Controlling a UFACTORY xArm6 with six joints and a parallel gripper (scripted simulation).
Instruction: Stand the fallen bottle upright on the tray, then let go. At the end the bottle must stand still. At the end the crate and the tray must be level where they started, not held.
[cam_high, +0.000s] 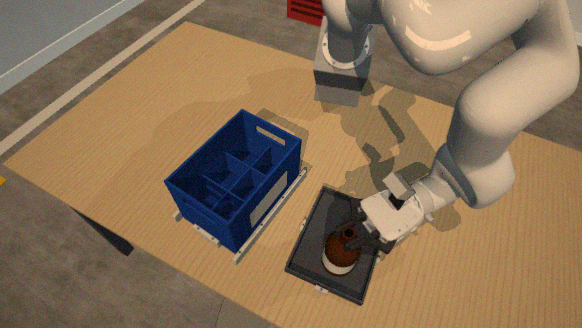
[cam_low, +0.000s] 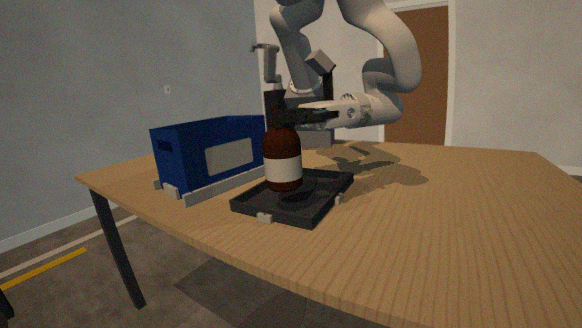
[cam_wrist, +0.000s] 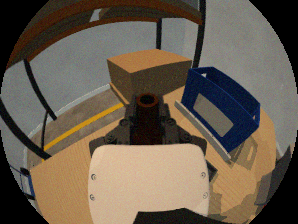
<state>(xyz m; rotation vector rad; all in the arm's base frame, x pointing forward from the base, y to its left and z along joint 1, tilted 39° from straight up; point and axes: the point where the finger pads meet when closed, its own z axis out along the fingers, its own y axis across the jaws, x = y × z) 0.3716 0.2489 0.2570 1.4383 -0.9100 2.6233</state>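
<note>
The brown bottle lies 60 mm below my hand. The rest, counted from my hand: tray 170 mm below, 60 mm behind, 30 mm to the right; blue crate 300 mm to the right, 100 mm below, 20 mm ahead.
</note>
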